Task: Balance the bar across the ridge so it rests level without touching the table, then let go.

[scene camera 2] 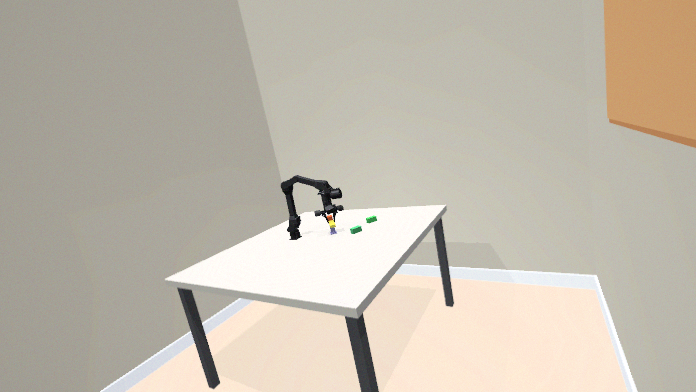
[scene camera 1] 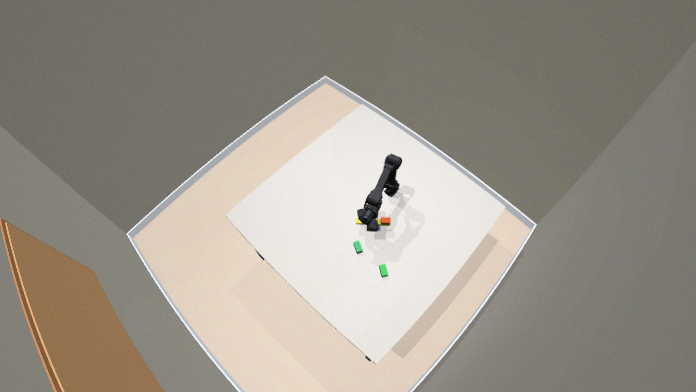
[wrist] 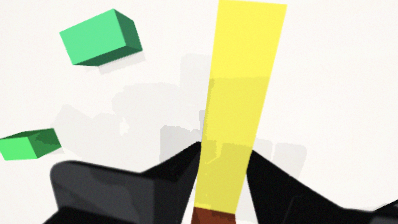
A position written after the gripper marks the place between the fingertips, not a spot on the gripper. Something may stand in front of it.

Note:
In view: the gripper [wrist: 223,151] and a bar [wrist: 245,46].

